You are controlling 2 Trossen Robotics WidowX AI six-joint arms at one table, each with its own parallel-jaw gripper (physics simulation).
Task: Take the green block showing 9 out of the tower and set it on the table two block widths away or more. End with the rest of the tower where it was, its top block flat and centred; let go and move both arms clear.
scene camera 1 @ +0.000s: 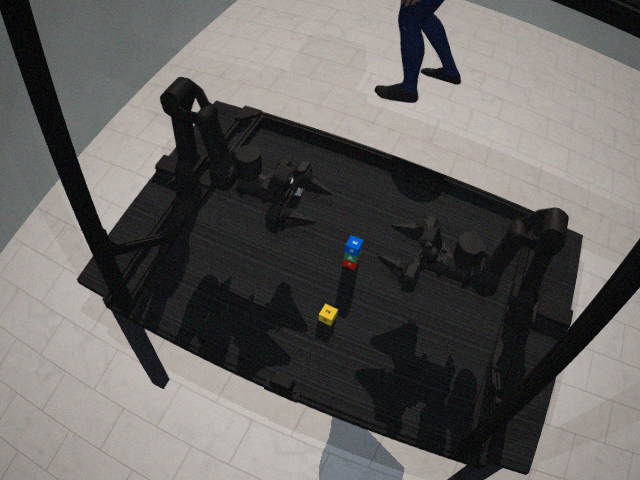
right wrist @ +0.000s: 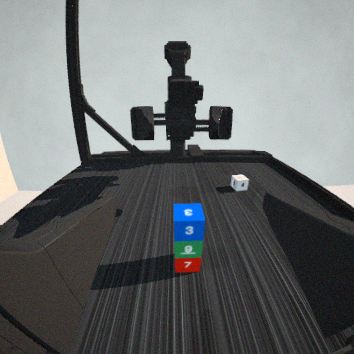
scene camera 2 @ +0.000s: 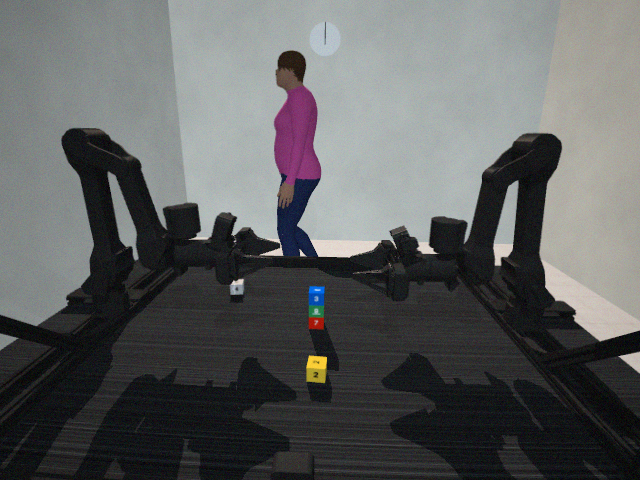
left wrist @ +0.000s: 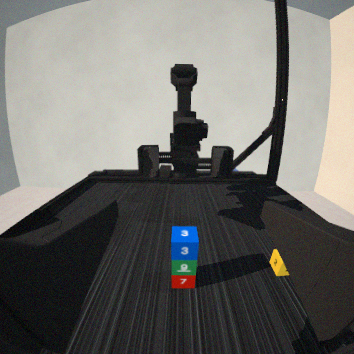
Labels:
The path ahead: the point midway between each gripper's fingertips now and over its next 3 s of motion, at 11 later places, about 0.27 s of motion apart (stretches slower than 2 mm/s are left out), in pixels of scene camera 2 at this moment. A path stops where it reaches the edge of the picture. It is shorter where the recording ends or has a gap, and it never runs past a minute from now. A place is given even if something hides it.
The left gripper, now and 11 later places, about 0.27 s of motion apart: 276,252; 278,259; 278,260; 278,260; 276,255; 276,254; 276,251; 277,243; 276,255; 277,255; 275,262; 274,265
The right gripper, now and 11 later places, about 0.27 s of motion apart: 350,266; 350,268; 350,268; 349,256; 350,269; 347,264; 351,274; 350,275; 352,278; 354,280; 356,282; 357,283

